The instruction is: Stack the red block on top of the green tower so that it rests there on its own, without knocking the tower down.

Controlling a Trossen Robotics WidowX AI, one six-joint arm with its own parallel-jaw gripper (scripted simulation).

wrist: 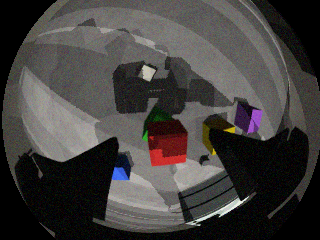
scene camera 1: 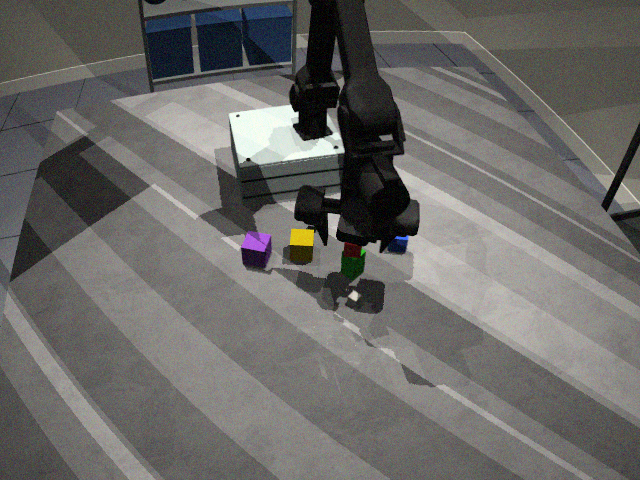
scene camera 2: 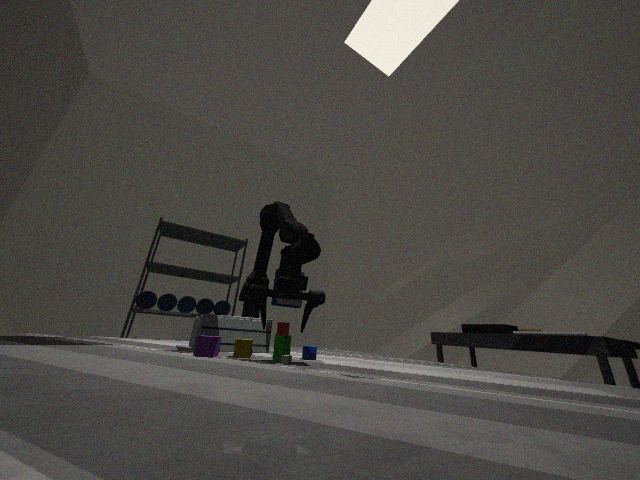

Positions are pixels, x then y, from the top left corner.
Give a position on a purple block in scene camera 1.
256,249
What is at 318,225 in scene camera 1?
The gripper.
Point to a red block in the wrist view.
167,139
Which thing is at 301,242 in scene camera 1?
A yellow block.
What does the gripper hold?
Nothing.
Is the gripper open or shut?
Open.
